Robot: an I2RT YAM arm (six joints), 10 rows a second.
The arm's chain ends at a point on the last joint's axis. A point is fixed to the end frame.
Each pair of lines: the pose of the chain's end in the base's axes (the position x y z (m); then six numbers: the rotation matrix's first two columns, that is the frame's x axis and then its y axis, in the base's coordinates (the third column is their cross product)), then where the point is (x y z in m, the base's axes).
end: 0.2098 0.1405 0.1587 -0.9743 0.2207 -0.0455 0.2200 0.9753 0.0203
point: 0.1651 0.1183 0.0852
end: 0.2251 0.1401 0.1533 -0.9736 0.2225 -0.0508 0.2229 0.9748 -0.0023
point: 0.1803 0.1163 0.0803
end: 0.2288 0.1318 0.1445 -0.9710 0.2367 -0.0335 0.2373 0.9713 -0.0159
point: 0.1822 0.1080 0.0727
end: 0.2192 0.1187 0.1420 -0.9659 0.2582 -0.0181 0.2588 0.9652 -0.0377
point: 0.1706 0.0948 0.0715
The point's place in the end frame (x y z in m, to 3 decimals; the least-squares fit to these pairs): 0.042 -0.033 0.071
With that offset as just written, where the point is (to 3 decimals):
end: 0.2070 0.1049 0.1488 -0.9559 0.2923 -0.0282 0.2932 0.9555 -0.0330
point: 0.158 0.083 0.078
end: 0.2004 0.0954 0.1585 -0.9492 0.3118 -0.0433 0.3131 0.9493 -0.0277
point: 0.153 0.074 0.087
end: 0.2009 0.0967 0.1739 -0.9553 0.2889 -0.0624 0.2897 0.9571 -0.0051
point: 0.155 0.076 0.101
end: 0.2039 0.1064 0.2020 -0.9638 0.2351 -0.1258 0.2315 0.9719 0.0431
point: 0.165 0.085 0.125
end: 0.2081 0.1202 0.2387 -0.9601 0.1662 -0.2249 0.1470 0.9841 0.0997
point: 0.180 0.099 0.157
